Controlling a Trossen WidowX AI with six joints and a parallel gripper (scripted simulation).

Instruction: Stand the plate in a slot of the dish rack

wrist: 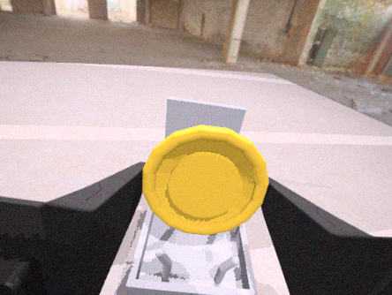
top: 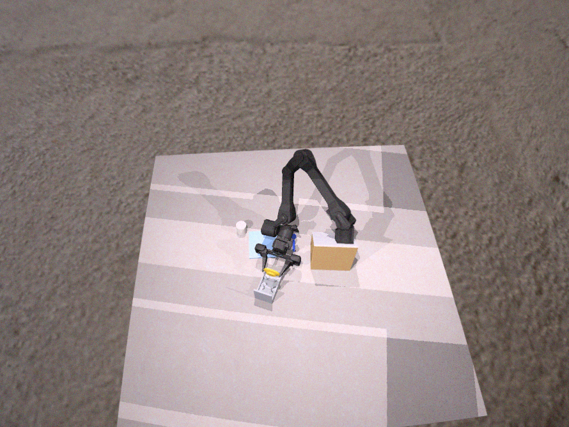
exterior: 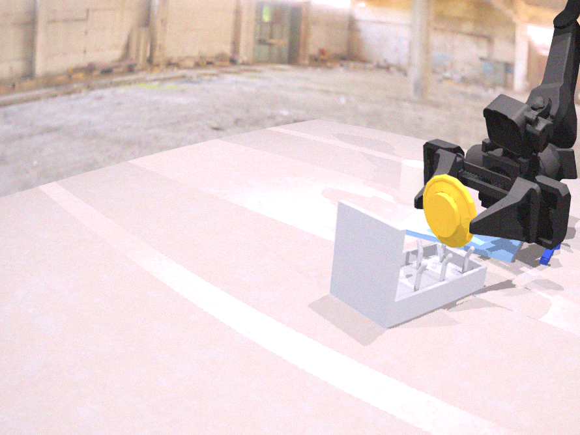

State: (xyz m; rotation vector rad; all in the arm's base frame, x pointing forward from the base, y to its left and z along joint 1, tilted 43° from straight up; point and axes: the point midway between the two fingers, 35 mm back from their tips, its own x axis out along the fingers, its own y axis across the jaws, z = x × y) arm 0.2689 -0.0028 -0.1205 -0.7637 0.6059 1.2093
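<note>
Right now the dish rack is 40 mm below my gripper tip, 20 mm to the left of it and 10 mm ahead of it. From my gripper tip the other things lie so: yellow plate 10 mm to the right; then light blue mat 170 mm to the right, 60 mm below, 40 mm ahead; then small blue spoon 190 mm to the right, 80 mm behind, 60 mm below.
</note>
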